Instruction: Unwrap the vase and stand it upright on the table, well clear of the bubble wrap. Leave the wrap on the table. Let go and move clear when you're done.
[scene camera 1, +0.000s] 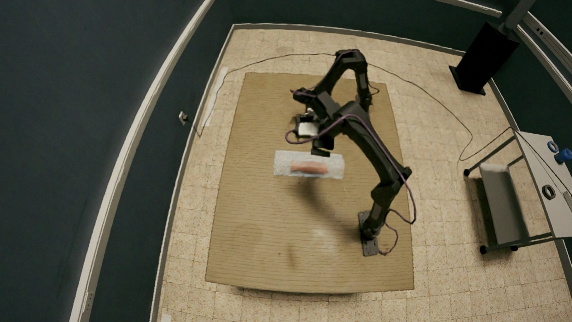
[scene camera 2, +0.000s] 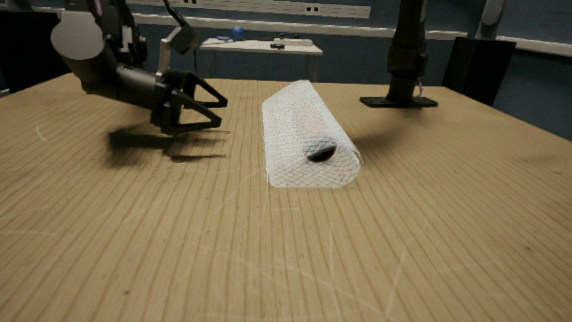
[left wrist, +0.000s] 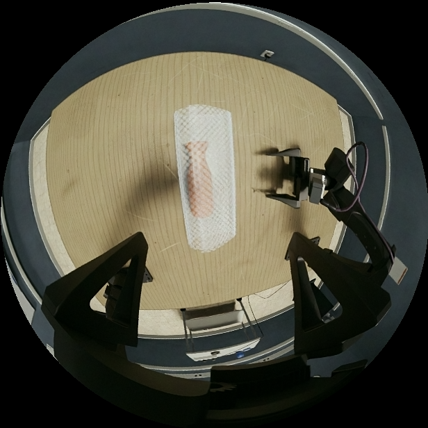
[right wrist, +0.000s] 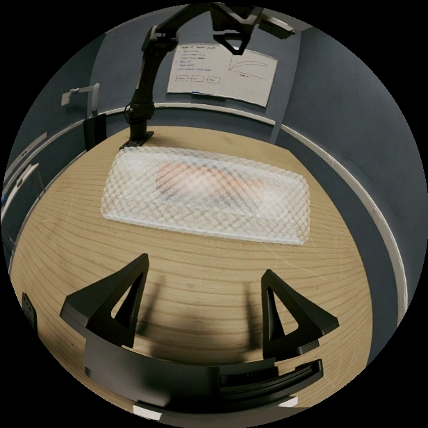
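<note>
The orange vase (scene camera 1: 309, 167) (left wrist: 200, 180) (right wrist: 200, 181) lies on its side inside the clear bubble wrap (scene camera 1: 282, 162) (scene camera 2: 285, 145) (left wrist: 220, 145) (right wrist: 225, 225), which lies on the table. Its dark mouth (scene camera 2: 322, 153) shows at the wrap's near end in scene camera 2. The neck points up the picture in the left wrist view. My left gripper (left wrist: 216, 240) is open, high above the wrap and pointing down. My right gripper (scene camera 2: 223, 113) (left wrist: 266, 175) (right wrist: 207, 269) is open and low over the table beside the wrap's long side, apart from it. In scene camera 1 it is largely hidden behind the left arm.
The wooden table (scene camera 1: 250, 240) (scene camera 2: 200, 260) carries both arms' bases. The left arm's base (scene camera 1: 369, 245) (scene camera 2: 398, 102) stands at the table's edge. The left arm (scene camera 1: 375, 150) reaches over the table. A cart (scene camera 1: 530, 142) stands on the floor beyond the table.
</note>
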